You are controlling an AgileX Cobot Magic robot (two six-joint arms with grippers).
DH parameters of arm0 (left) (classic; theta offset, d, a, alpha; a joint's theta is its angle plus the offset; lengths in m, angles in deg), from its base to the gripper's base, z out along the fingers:
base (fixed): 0 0 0 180
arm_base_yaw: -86.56 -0.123 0 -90
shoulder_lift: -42.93 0 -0.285 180
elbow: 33.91 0 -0.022 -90
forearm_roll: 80.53 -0.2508 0 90
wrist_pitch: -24.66 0 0.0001 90
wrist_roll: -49.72 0.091 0 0
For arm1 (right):
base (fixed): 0 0 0 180
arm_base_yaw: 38.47 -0.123 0 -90
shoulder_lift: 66.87 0 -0.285 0
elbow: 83.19 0 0.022 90
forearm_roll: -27.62 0.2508 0 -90
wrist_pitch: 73.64 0 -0.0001 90
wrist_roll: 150.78 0.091 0 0
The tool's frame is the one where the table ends.
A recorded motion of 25 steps. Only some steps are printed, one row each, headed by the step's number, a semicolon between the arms.
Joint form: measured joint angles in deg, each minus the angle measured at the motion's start. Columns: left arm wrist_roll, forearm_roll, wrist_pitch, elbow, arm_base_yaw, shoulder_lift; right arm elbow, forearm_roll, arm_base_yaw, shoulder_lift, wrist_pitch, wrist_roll.
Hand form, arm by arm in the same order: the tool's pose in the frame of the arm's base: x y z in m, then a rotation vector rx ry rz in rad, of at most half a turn. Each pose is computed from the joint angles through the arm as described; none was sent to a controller.
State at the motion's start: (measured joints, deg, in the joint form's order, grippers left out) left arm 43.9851 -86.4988 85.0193 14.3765 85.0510 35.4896; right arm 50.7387 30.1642 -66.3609 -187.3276 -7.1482 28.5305
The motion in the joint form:
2: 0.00 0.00 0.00 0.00 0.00 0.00; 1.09 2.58 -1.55 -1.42 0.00 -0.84
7: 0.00 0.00 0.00 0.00 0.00 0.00; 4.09 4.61 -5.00 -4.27 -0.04 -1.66
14: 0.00 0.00 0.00 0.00 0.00 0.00; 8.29 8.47 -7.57 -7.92 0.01 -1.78
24: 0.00 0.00 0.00 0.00 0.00 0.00; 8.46 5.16 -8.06 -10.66 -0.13 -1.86
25: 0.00 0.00 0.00 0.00 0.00 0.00; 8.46 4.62 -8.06 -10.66 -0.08 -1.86
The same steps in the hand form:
2: -0.0065 0.0081 0.2796 -0.1328 2.0183 0.0776; 0.2807 0.1499 0.1092 -0.3817 1.7209 0.3092
7: -0.0065 0.0081 0.2796 -0.1328 2.0183 0.0776; 0.2830 0.1707 0.1018 -0.4101 1.7143 0.3250
14: -0.0065 0.0081 0.2796 -0.1328 2.0183 0.0776; 0.2915 0.1880 0.0924 -0.3801 1.7128 0.3244
24: -0.0065 0.0081 0.2796 -0.1328 2.0183 0.0776; 0.2868 0.1942 0.0763 -0.4623 1.7413 0.3465
25: -0.0065 0.0081 0.2796 -0.1328 2.0183 0.0776; 0.2864 0.1949 0.0764 -0.4714 1.7381 0.3517

